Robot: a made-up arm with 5 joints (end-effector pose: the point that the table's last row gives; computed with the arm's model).
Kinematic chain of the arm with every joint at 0, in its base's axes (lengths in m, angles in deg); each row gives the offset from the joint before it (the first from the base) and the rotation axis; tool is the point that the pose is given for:
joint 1: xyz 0 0 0.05 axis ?
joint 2: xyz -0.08 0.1 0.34 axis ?
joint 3: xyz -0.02 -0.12 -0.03 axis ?
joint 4: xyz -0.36 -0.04 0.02 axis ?
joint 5: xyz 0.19 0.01 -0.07 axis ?
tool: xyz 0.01 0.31 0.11
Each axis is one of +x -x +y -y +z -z.
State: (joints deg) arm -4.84 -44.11 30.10 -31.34 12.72
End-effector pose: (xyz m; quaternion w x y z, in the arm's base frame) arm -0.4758 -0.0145 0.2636 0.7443 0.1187 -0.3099 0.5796
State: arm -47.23 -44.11 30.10 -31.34 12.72
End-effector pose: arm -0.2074 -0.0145 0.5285 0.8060 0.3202 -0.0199 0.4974
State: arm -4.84 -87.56 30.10 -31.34 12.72
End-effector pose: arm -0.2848 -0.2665 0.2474 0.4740 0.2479 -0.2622 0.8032
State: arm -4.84 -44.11 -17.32 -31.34 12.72
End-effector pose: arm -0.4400 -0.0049 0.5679 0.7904 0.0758 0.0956 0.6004
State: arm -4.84 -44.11 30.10 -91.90 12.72
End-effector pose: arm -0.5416 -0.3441 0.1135 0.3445 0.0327 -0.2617 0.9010
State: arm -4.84 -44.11 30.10 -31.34 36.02
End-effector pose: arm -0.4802 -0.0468 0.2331 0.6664 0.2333 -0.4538 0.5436
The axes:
joint 1: -y
joint 2: -z
joint 3: -y
joint 4: -z
joint 5: -y

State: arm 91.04 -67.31 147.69 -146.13 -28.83
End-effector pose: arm 0.1171 0.5338 0.4629 0.4519 0.5361 0.5941 0.3943
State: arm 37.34 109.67 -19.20 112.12 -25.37
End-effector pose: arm -0.6485 0.4150 0.0634 0.3324 -0.4763 -0.2025 0.7885
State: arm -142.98 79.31 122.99 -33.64 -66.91
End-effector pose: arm -0.1258 0.0005 -0.1377 0.3555 -0.6911 0.5501 0.3055
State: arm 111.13 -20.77 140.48 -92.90 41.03
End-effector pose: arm 0.0056 0.2239 0.4709 0.6939 0.6161 0.3625 0.0865
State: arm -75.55 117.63 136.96 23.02 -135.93
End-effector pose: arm 0.3782 0.0226 0.2333 0.5737 -0.4173 0.2900 -0.6424
